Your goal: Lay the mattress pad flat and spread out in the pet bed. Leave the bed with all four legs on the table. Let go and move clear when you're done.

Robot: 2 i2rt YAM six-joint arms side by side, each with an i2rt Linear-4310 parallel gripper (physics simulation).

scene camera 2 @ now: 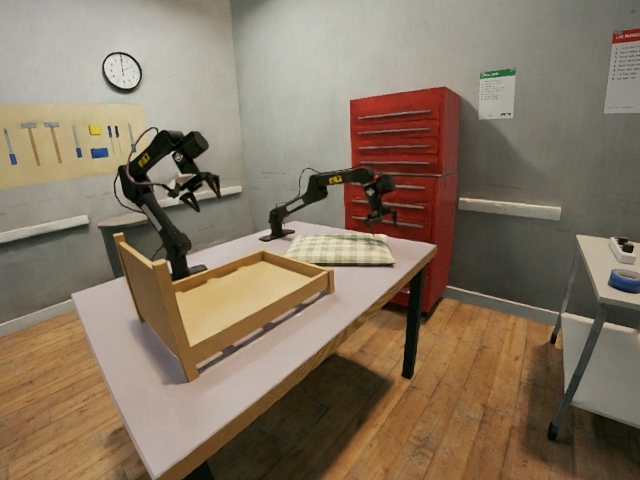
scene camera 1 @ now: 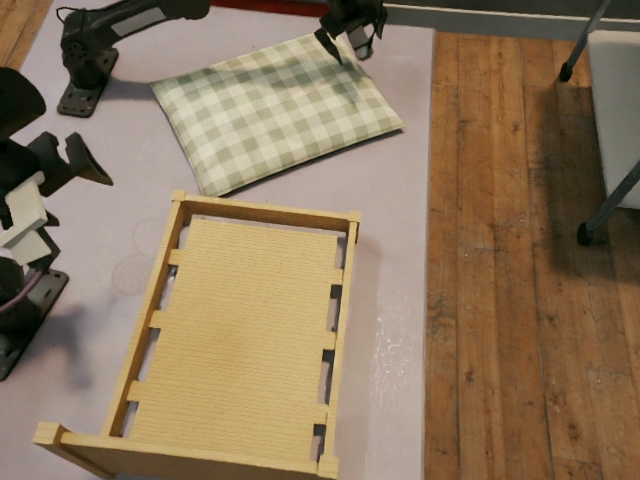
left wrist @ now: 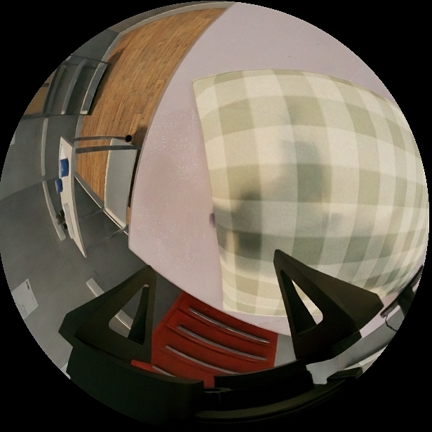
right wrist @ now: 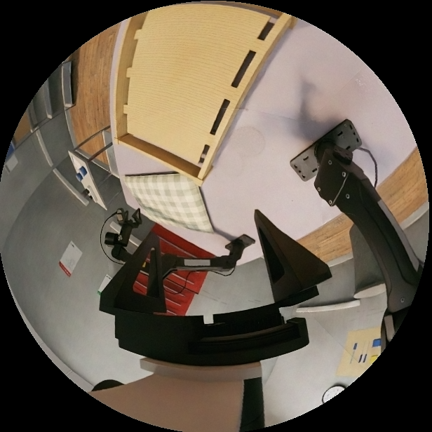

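Observation:
The green and white checked mattress pad lies flat and spread on the table, beyond the low foot end of the bed. The light wooden pet bed stands upright with its bare deck showing; the legs that show rest on the table, others are hidden. My left gripper is open and empty above the pad's far edge. My right gripper is open and empty, raised beside the bed, at its left in scene camera 1.
The bed's tall headboard rises at the end away from the pad. A red tool cabinet stands behind the table's far end. A side table stands apart on the right in scene camera 2.

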